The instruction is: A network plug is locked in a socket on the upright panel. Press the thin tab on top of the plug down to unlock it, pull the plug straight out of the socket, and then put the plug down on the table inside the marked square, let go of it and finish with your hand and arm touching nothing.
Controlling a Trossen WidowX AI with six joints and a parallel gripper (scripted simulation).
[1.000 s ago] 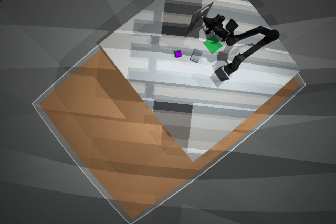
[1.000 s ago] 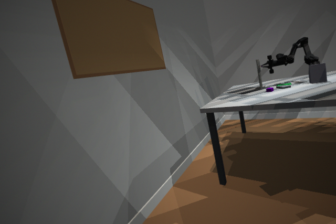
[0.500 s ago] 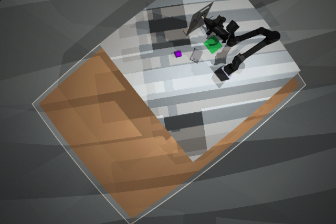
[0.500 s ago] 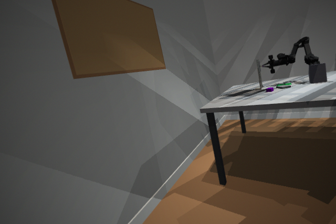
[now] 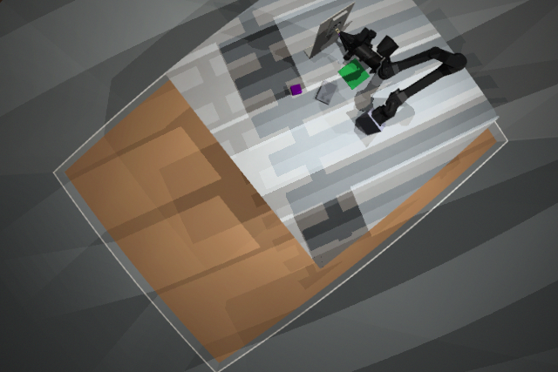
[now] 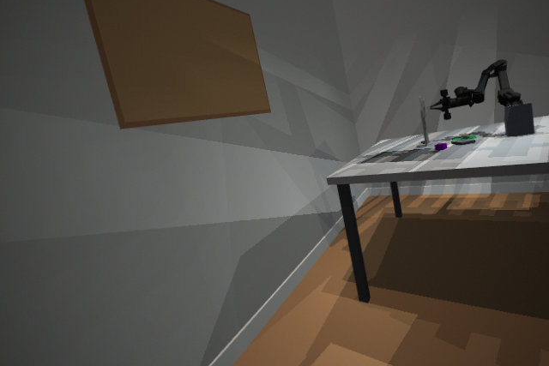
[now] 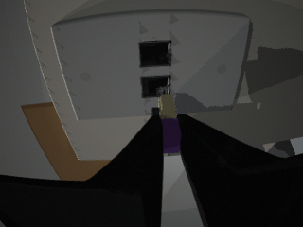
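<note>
Right now my gripper tip is 23 cm above the green marked square, 16 cm past it and 3 cm to the left of it. The rest, counted from my gripper tip: flat grey plate (23 cm below, 14 cm to the left, 12 cm behind); upright panel (9 cm below, 5 cm ahead, 2 cm to the right); network plug (1 cm ahead).
</note>
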